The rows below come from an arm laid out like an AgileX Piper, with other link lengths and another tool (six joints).
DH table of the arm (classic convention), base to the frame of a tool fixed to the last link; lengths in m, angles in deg. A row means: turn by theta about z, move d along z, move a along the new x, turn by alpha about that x. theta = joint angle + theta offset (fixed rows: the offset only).
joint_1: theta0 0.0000; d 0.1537; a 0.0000; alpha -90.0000
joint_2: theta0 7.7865; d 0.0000; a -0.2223; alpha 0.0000
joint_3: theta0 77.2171; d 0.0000; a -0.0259; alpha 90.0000
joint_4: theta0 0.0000; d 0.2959; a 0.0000; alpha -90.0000
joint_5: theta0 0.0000; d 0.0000; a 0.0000; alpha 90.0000
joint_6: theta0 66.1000; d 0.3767; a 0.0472; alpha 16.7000
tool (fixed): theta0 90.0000; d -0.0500; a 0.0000; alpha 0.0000
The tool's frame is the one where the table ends.
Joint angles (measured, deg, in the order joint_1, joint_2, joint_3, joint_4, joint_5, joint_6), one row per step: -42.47 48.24 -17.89 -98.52 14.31 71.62; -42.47 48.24 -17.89 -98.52 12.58 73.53; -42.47 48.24 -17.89 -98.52 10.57 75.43; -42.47 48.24 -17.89 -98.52 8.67 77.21; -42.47 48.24 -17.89 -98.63 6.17 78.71; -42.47 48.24 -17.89 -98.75 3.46 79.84; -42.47 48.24 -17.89 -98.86 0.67 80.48
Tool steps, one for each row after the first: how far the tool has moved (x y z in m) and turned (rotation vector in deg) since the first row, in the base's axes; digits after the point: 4 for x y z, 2 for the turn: 0.0080 0.0072 -0.0006 1.68 -1.78 0.81; 0.0168 0.0159 -0.0012 3.51 -3.56 1.86; 0.0248 0.0243 -0.0017 5.29 -5.20 2.84; 0.0345 0.0357 -0.0025 7.16 -6.60 4.49; 0.0441 0.0484 -0.0036 8.96 -7.70 6.46; 0.0532 0.0619 -0.0046 10.57 -8.43 8.69
